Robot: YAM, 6 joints.
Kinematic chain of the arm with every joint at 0, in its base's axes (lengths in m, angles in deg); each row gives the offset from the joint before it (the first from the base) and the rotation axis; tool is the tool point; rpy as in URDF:
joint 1: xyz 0 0 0.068 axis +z
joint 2: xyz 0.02 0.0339 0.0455 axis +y
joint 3: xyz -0.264 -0.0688 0 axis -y
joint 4: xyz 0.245 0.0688 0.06 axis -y
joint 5: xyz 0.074 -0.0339 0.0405 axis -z
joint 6: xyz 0.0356 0 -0.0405 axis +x
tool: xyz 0 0 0 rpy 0 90 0
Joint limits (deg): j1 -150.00..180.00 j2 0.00..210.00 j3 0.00..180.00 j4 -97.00..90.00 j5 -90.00..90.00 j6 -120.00..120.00
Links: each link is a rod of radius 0.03 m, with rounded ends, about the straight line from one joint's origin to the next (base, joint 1, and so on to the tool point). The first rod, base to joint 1, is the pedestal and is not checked.
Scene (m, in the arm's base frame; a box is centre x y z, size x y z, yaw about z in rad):
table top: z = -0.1
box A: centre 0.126 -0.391 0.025 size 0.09 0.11 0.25 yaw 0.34
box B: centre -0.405 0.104 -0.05 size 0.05 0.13 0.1 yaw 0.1
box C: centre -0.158 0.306 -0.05 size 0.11 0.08 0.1 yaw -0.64
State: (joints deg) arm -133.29 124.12 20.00 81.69 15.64 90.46
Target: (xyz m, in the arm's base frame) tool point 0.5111 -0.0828 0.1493
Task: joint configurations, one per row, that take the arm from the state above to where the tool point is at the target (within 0.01 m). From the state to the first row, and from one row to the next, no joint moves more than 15 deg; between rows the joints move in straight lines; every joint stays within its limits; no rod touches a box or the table.
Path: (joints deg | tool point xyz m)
1: -120.85 121.27 28.41 81.37 14.96 90.46 | -0.1673 -0.2622 0.0699
2: -108.41 118.43 36.81 81.04 14.27 90.46 | -0.1186 -0.3286 0.1109
3: -95.97 115.58 45.22 80.72 13.59 90.46 | -0.0478 -0.3767 0.1606
4: -83.53 112.74 53.62 80.40 12.91 90.46 | 0.0372 -0.3989 0.2170
5: -71.09 109.89 62.03 80.08 12.23 90.46 | 0.1260 -0.3910 0.2783
6: -58.63 115.78 66.62 77.86 10.91 90.46 | 0.2212 -0.3758 0.2574
7: -46.18 121.67 71.22 75.64 9.59 90.46 | 0.3139 -0.3357 0.2339
8: -33.72 127.55 75.82 73.42 8.28 90.46 | 0.3974 -0.2714 0.2080
9: -21.27 133.44 80.42 71.20 6.96 90.46 | 0.4650 -0.1857 0.1797
10: -8.81 139.33 85.02 68.98 5.64 90.46 | 0.5111 -0.0828 0.1493

